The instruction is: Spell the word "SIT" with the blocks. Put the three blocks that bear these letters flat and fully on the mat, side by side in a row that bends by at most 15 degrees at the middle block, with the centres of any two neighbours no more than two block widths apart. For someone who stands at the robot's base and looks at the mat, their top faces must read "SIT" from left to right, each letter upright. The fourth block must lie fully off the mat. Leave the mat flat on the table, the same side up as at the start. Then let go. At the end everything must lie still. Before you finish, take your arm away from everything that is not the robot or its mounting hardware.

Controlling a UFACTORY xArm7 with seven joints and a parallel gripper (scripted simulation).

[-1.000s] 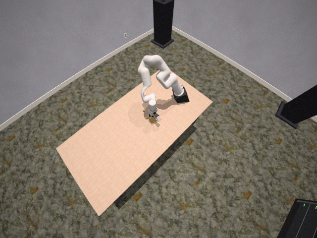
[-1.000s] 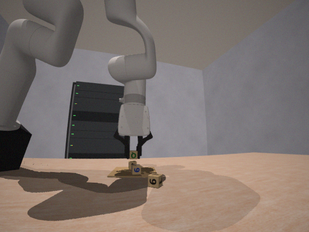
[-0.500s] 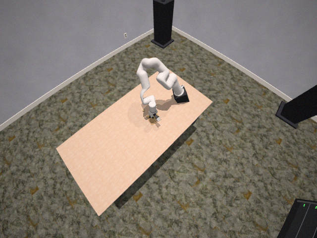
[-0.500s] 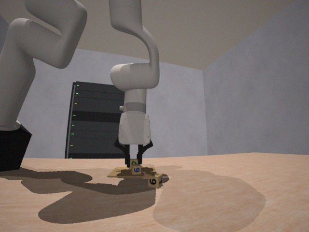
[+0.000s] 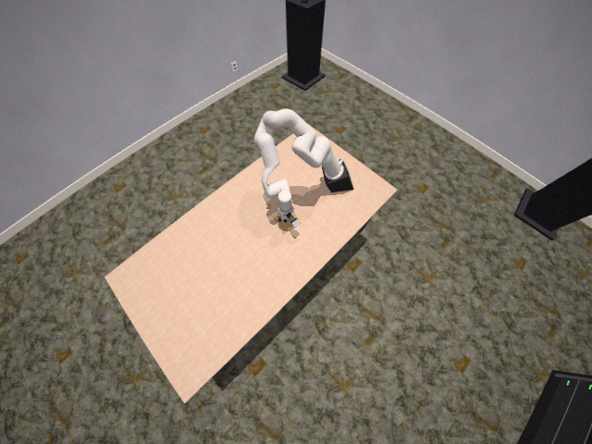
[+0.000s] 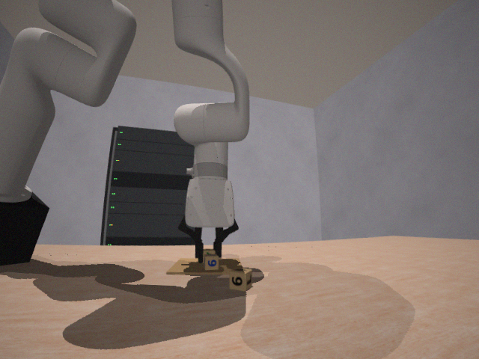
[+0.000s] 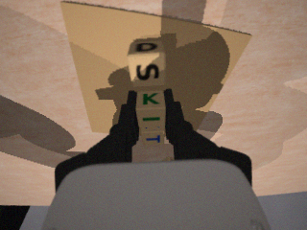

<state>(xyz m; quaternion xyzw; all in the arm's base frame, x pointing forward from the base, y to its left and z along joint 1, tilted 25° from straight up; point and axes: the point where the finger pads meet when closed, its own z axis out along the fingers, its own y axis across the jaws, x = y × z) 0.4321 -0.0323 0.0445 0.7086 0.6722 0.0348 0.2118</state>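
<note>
Now: hand 10 mm above the wooden block. Also, from my hand: tan mat (30 mm below).
</note>
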